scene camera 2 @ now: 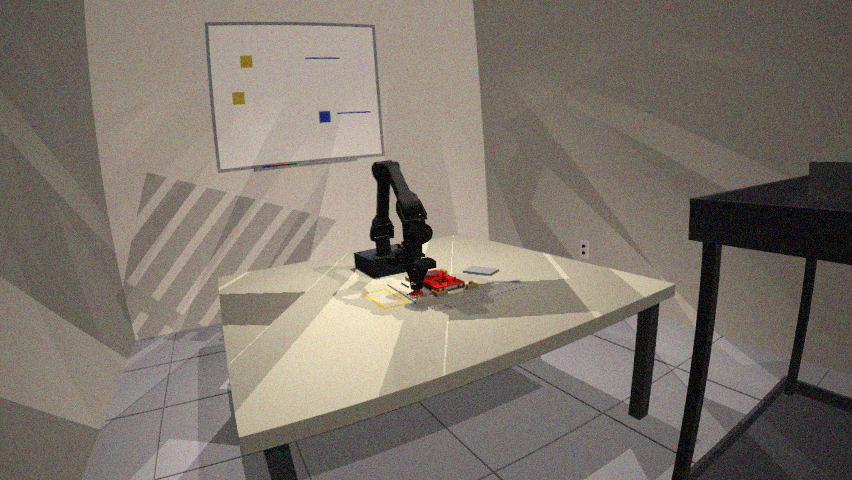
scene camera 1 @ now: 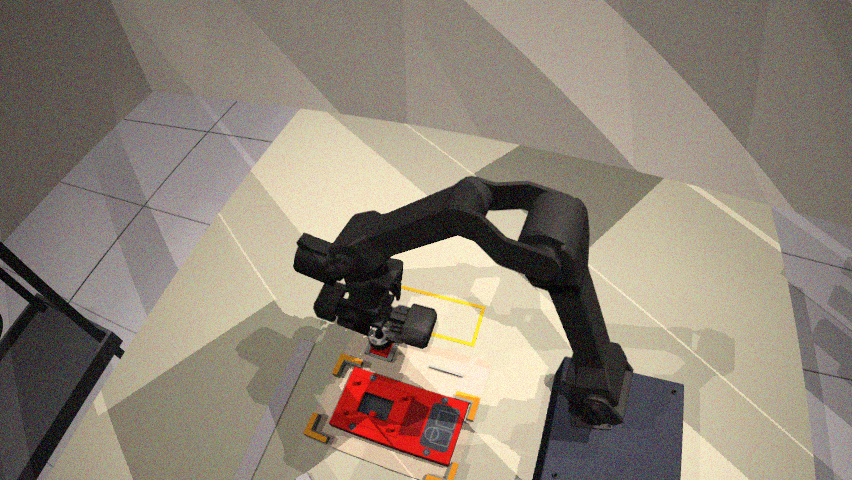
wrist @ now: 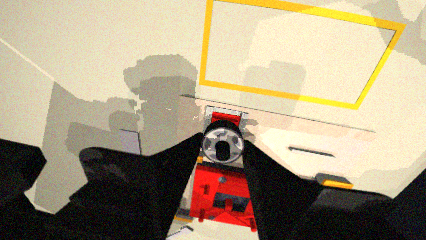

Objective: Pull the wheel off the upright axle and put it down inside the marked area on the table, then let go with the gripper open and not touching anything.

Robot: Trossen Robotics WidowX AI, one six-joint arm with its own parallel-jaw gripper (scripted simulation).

Note:
In view: the gripper [scene camera 1: 380, 337] and a red board [scene camera 1: 419, 422].
The red board is seen too in the wrist view [wrist: 220, 193]. The gripper shows as well in scene camera 2 [scene camera 2: 416, 285] and in the wrist view [wrist: 222, 140].

